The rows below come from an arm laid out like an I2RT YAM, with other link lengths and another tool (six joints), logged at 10 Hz.
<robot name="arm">
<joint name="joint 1" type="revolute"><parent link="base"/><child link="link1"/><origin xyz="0 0 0.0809" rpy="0 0 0"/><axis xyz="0 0 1"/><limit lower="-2.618" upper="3.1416"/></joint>
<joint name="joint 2" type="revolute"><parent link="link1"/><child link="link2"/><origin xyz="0.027 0.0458 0.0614" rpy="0 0 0"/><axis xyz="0 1 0"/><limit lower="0" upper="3.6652"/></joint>
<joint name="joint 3" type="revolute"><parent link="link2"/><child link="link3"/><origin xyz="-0.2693 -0.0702 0" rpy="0 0 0"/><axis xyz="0 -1 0"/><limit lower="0" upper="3.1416"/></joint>
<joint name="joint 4" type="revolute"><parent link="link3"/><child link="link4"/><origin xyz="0.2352 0.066 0.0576" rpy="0 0 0"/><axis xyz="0 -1 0"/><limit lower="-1.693" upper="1.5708"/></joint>
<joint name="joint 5" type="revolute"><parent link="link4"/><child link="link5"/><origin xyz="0.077 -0.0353 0.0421" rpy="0 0 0"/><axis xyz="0 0 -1"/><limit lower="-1.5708" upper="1.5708"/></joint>
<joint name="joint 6" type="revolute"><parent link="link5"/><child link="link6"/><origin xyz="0.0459 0 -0.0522" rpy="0 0 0"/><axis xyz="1 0 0"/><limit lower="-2.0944" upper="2.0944"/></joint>
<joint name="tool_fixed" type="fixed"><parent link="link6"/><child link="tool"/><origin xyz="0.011 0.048 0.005" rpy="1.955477 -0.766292 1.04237"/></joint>
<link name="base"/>
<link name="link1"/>
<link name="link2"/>
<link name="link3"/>
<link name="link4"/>
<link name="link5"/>
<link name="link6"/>
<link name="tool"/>
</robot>
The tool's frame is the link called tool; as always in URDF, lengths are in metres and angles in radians.
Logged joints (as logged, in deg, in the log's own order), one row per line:
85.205, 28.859, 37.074, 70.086, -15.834, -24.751
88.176, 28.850, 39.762, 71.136, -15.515, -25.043
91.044, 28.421, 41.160, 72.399, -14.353, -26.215
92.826, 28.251, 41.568, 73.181, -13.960, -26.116
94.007, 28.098, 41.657, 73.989, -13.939, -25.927
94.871, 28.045, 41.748, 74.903, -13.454, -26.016
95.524, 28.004, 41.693, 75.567, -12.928, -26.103
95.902, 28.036, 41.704, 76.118, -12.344, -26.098
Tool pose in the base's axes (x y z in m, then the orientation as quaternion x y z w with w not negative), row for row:
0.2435, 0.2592, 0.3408, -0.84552, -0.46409, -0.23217, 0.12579
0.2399, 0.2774, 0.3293, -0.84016, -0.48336, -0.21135, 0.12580
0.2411, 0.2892, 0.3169, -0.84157, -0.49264, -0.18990, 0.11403
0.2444, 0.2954, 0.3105, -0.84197, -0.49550, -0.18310, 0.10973
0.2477, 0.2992, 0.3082, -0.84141, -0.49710, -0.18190, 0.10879
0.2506, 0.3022, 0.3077, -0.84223, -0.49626, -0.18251, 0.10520
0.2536, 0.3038, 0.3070, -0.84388, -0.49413, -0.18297, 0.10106
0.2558, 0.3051, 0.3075, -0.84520, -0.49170, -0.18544, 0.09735
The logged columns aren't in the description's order. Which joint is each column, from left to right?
Columns, left to right: joint 2, joint 6, joint 1, joint 3, joint 5, joint 4.
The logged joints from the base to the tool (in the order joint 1, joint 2, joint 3, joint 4, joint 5, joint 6), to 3 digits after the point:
37.074, 85.205, 70.086, -24.751, -15.834, 28.859
39.762, 88.176, 71.136, -25.043, -15.515, 28.850
41.160, 91.044, 72.399, -26.215, -14.353, 28.421
41.568, 92.826, 73.181, -26.116, -13.960, 28.251
41.657, 94.007, 73.989, -25.927, -13.939, 28.098
41.748, 94.871, 74.903, -26.016, -13.454, 28.045
41.693, 95.524, 75.567, -26.103, -12.928, 28.004
41.704, 95.902, 76.118, -26.098, -12.344, 28.036

